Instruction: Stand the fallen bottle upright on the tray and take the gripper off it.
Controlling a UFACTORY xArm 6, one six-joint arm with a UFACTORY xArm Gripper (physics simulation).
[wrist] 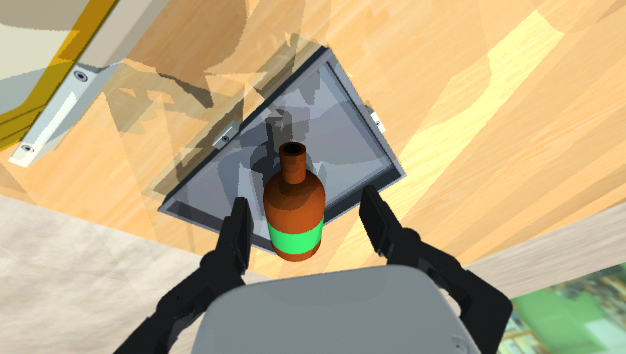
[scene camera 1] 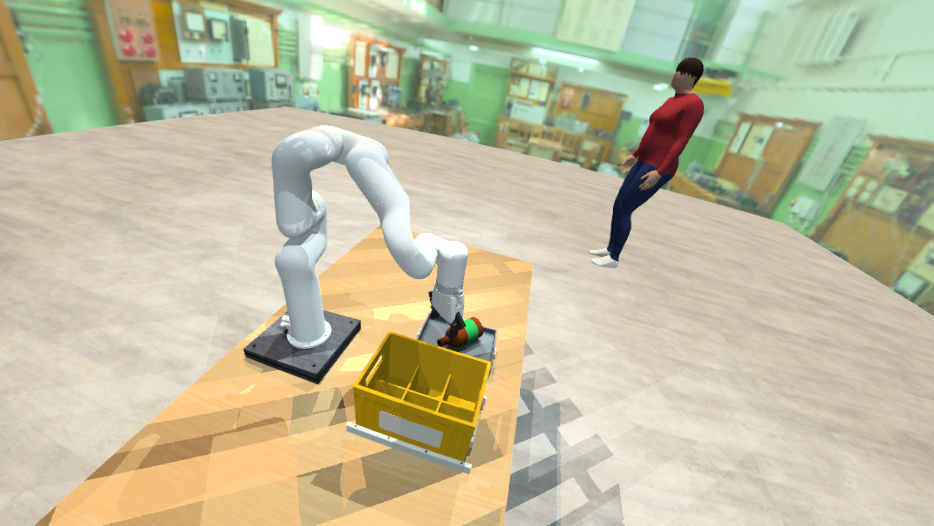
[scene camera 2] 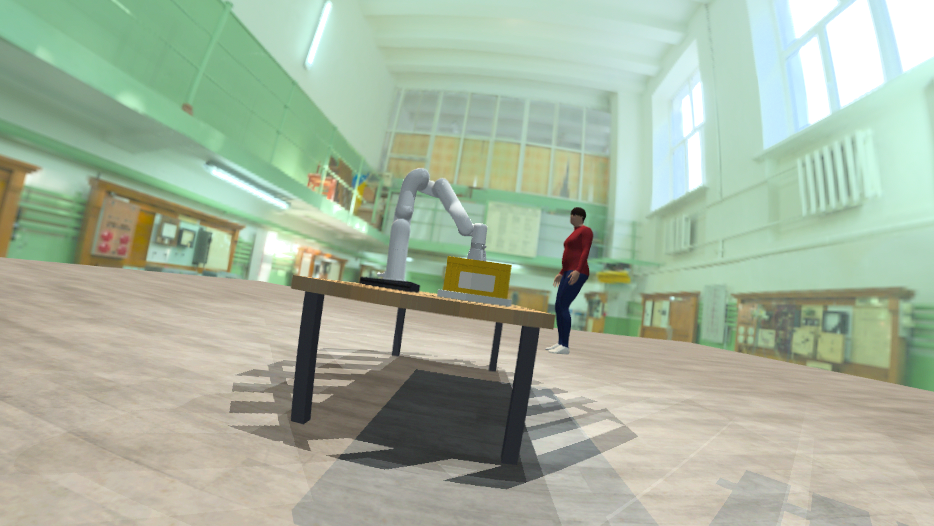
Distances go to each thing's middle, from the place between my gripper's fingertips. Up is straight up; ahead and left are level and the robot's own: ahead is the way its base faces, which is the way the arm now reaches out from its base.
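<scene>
My gripper is 6 cm above the brown bottle (wrist: 294,198), 5 cm to the right of it and 6 cm short of it.
</scene>
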